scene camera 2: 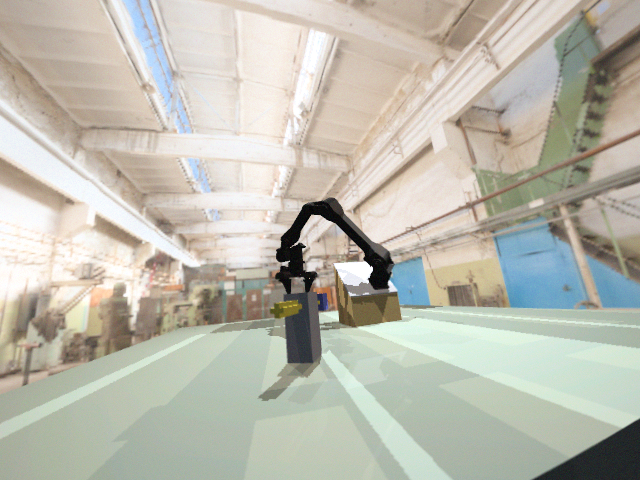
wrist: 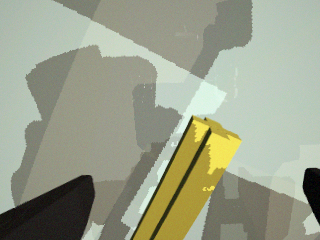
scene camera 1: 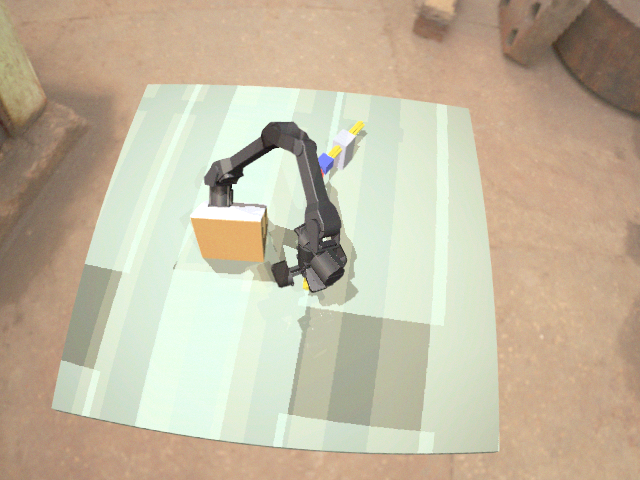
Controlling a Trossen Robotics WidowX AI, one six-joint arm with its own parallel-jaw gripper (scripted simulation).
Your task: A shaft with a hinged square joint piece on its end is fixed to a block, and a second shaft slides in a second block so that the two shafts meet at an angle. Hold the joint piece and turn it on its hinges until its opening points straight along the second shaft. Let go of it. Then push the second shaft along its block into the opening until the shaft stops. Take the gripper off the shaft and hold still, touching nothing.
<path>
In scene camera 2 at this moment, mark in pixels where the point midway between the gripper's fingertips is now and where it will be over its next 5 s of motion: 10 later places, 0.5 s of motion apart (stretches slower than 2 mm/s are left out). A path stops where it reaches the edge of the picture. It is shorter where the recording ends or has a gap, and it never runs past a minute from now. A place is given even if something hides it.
My gripper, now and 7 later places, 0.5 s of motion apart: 298,295; 299,300; 299,304; 299,308; 299,308; 300,308; 301,308; 302,309
</path>
